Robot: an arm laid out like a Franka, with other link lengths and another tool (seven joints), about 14 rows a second.
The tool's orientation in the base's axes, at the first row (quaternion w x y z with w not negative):
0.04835 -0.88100 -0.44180 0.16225
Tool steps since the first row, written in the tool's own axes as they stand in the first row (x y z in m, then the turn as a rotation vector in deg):
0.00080 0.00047 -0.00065 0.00 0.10 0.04
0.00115 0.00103 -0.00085 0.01 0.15 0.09
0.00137 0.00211 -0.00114 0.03 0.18 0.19
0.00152 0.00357 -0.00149 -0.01 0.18 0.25
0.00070 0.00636 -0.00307 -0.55 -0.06 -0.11
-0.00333 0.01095 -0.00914 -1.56 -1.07 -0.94
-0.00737 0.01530 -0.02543 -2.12 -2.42 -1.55
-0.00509 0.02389 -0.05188 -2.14 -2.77 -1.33
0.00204 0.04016 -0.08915 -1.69 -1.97 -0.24
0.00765 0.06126 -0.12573 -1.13 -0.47 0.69
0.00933 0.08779 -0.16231 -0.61 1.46 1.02
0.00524 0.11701 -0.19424 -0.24 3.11 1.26
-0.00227 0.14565 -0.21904 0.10 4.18 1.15
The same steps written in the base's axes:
0.00102 0.00039 0.00031 0.06 -0.06 -0.06
0.00171 0.00034 0.00029 0.09 -0.09 -0.12
0.00275 -0.00012 0.00026 0.09 -0.10 -0.23
0.00406 -0.00087 0.00022 0.05 -0.13 -0.27
0.00625 -0.00311 0.00127 -0.32 -0.39 0.25
0.00950 -0.00874 0.00692 -1.38 -0.54 1.51
0.01592 -0.01363 0.02227 -2.52 -0.13 2.53
0.03244 -0.01548 0.04468 -2.87 0.05 2.41
0.06106 -0.01749 0.07436 -2.37 -0.14 1.09
0.09230 -0.02367 0.10266 -1.21 -0.65 -0.27
0.12549 -0.03626 0.13067 0.44 -1.43 -1.15
0.15600 -0.05533 0.15509 1.82 -2.15 -1.84
0.18181 -0.07717 0.17375 2.87 -2.52 -2.06

